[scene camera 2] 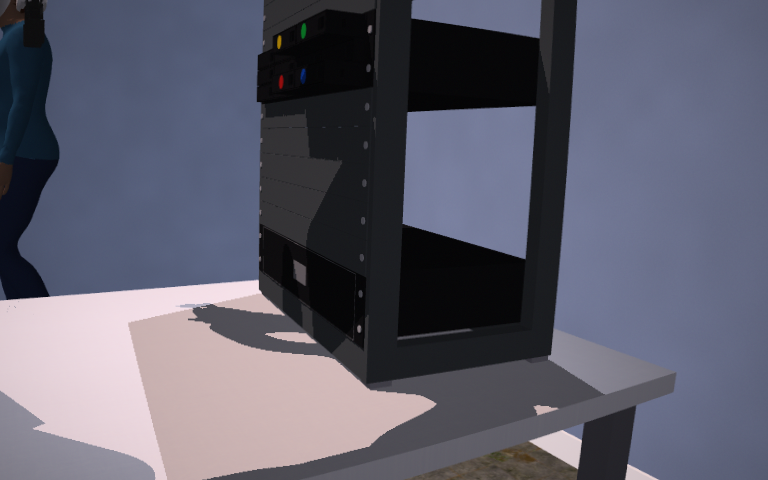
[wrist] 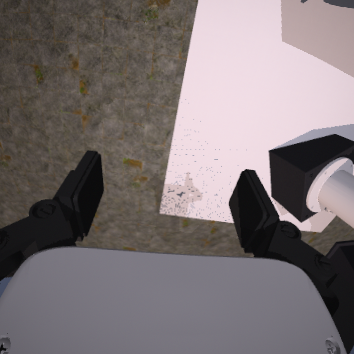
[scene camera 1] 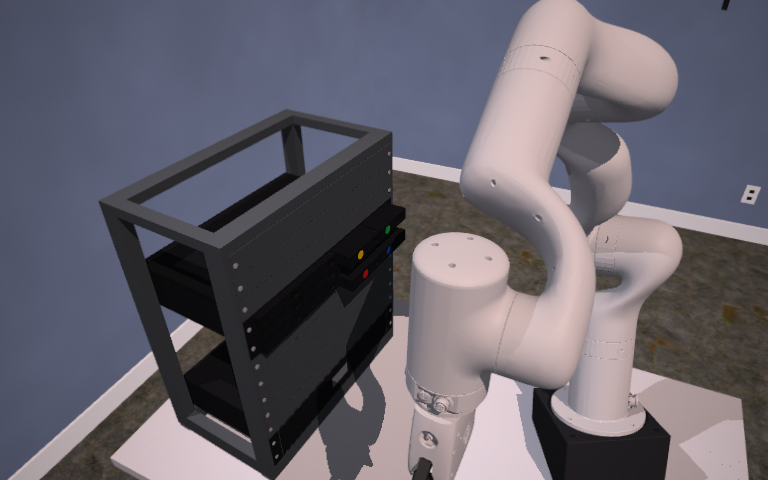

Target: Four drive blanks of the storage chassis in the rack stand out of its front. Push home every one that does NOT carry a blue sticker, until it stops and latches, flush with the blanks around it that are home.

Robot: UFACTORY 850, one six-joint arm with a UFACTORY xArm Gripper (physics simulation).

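Observation:
Four black drive blanks stand out of the front of the black storage chassis (scene camera 1: 283, 308) in the rack (scene camera 1: 226, 240) (scene camera 2: 388, 226). The yellow-stickered blank (scene camera 1: 360, 254) (scene camera 2: 279, 41) and the green-stickered blank (scene camera 1: 387, 229) (scene camera 2: 303, 30) are in the upper row. The red-stickered blank (scene camera 1: 365, 273) (scene camera 2: 280, 82) and the blue-stickered blank (scene camera 1: 389, 250) (scene camera 2: 303, 75) are in the lower row. My gripper (wrist: 170, 178) is open and empty, pointing down, apart from the rack on its front side. Its fingertips are cut off in the first scene view. The blanks do not show in the wrist view.
The rack stands on a pale table (scene camera 1: 147, 452) (scene camera 2: 84, 362) (wrist: 235, 90). The arm's black base block (scene camera 1: 611, 458) (wrist: 300, 175) stands on the table in front of the rack. A second black unit (scene camera 1: 218, 390) (scene camera 2: 458, 294) sits low in the rack. A person (scene camera 2: 25, 113) stands behind the table.

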